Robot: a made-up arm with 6 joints.
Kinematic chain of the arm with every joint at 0, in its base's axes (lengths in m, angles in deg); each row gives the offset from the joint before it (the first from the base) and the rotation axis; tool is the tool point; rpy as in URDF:
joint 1: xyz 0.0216 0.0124 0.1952 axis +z
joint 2: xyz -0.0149 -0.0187 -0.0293 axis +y
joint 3: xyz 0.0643 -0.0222 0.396 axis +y
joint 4: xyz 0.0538 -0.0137 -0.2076 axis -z
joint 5: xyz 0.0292 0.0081 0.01 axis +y
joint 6: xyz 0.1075 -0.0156 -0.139 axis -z
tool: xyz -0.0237 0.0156 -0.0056 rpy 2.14 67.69 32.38
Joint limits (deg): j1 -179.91..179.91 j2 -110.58..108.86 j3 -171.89..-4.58 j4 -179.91..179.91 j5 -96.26..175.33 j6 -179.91..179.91
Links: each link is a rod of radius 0.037 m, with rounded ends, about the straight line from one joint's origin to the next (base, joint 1, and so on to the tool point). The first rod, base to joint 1, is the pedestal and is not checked.
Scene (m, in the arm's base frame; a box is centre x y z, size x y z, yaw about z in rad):
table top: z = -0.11
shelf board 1: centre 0.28 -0.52 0 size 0.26 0.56 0.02 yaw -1.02
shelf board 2: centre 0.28 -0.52 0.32 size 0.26 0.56 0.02 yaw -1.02
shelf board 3: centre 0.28 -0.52 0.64 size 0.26 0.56 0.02 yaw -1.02
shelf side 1: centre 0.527 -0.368 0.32 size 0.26 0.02 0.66 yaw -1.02
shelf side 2: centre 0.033 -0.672 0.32 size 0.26 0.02 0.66 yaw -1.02
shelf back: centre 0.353 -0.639 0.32 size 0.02 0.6 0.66 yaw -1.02
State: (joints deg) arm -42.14 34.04 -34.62 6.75 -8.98 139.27
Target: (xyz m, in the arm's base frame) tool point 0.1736 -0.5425 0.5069
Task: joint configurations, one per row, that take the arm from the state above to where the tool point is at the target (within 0.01 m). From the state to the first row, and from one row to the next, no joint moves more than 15 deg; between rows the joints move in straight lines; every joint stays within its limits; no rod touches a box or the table.
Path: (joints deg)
1: -39.07 26.22 -21.01 4.10 -3.80 138.56
2: -36.00 18.41 -7.40 1.44 1.38 137.85
3: -46.94 7.58 -15.28 5.32 -2.17 138.56
4: -57.88 -3.24 -23.15 9.20 -5.72 139.28
5: -68.82 -14.07 -31.03 13.08 -9.27 139.99
6: -67.38 -2.71 -43.26 12.75 -12.42 140.15
7: -65.94 8.66 -55.50 12.42 -15.56 140.32
8: -64.50 20.03 -67.74 12.09 -18.71 140.48

